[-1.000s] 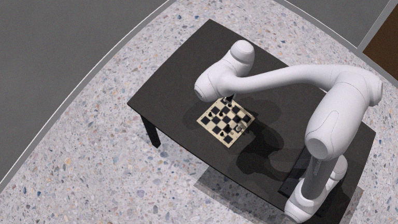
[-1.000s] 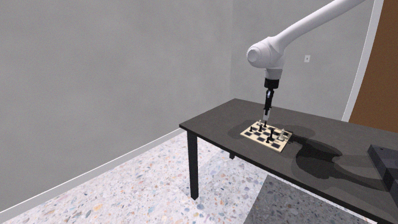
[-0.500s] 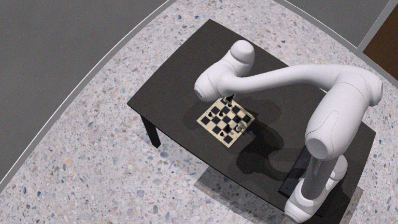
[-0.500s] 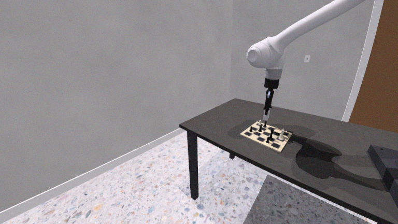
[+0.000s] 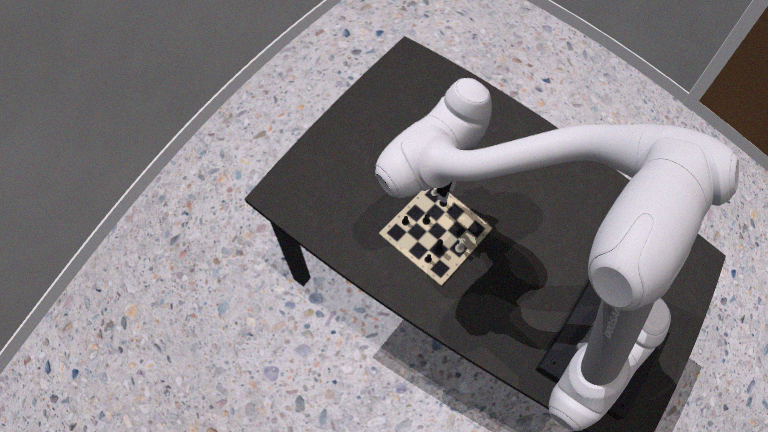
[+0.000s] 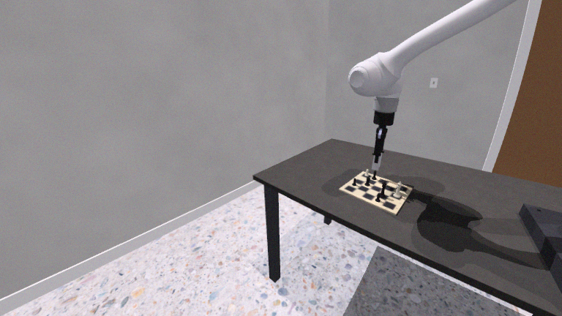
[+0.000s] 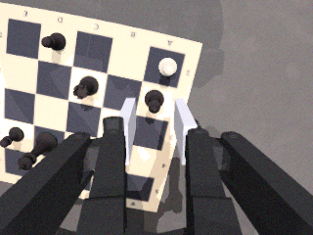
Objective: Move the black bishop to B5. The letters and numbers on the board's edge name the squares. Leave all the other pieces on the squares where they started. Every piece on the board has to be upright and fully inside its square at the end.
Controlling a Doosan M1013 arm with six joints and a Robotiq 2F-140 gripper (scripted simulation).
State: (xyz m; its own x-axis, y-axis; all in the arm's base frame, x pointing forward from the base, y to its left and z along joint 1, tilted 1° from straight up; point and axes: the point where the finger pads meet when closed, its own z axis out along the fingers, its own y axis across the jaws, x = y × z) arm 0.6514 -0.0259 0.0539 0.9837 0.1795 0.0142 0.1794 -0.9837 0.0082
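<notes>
My hand is 7 cm above the white pawn, 4 cm short of it and 1 cm to the left of it. From my hand the other things lie so: chessboard 9 cm below, 8 cm to the left, 4 cm behind.
</notes>
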